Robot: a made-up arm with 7 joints.
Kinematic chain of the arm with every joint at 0, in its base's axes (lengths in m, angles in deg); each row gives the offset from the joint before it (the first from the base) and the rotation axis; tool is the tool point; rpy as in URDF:
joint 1: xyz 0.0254 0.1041 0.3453 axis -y
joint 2: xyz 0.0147 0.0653 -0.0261 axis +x
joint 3: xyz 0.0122 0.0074 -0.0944 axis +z
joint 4: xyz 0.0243 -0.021 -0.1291 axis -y
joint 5: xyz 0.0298 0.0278 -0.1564 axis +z
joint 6: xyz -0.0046 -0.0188 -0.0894 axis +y
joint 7: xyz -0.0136 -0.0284 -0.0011 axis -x
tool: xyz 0.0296 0.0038 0.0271 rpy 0 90 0
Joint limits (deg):
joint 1: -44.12..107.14
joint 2: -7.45..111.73
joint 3: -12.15..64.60
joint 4: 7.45..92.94
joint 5: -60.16..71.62
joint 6: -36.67..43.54
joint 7: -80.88..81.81
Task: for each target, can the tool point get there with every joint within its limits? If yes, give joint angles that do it. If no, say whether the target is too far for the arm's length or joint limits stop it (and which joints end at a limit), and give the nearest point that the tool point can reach.
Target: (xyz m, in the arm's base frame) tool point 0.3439 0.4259 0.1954
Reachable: yes | joints 16.89 46.70 9.15 47.31 24.93 17.84 7.39
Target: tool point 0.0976 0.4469 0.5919
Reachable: yes | joints 94.77 36.28 48.38 72.18 35.27 14.81 -62.67
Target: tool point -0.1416 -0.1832 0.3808
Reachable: no: joint limits stop it (at a limit: joint 1, joint 2, joint 3, joint 4, joint 5, joint 7) | nearest point -0.2500 0.1777 0.4128 | short by 0.378 m
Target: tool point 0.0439 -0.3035 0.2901
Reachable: no: joint limits stop it (at a limit: joint 2, joint 3, joint 4, joint 6, joint 7) | nearest point 0.1248 0.0406 0.0487 | short by 0.428 m
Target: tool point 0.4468 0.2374 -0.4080
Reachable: no: too far | nearest point 0.2789 0.2094 -0.1079 | short by 0.345 m
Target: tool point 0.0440 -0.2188 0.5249
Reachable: no: joint limits stop it (at a limit: joint 1, joint 2, joint 3, joint 4, joint 6, joint 7) | nearest point 0.1157 0.0403 0.6451 | short by 0.295 m
